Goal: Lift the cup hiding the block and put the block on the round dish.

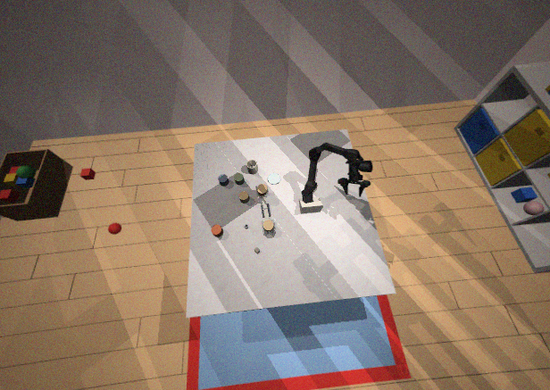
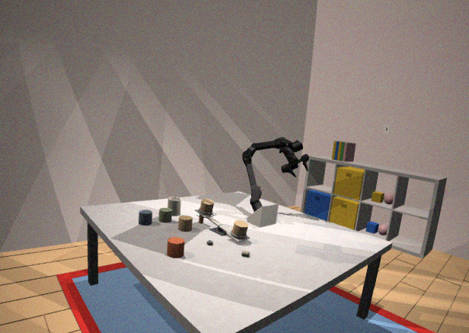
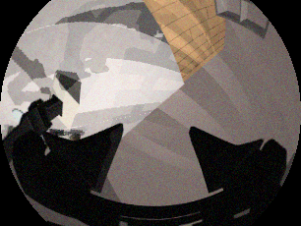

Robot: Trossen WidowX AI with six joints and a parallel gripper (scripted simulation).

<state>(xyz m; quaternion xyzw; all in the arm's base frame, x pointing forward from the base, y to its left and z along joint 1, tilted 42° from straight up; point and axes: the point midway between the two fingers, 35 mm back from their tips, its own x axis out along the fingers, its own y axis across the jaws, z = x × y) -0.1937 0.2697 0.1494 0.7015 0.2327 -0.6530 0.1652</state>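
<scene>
The grey-green block lies 540 mm ahead of my gripper tip, 260 mm below it and 30 mm to the right of it. The rest, counted from my gripper tip: small balance (540 mm ahead, 280 mm below, 160 mm to the right); green cup (670 mm ahead, 470 mm to the right, 270 mm below); dark ring (700 mm ahead, 300 mm below, 80 mm to the right).
</scene>
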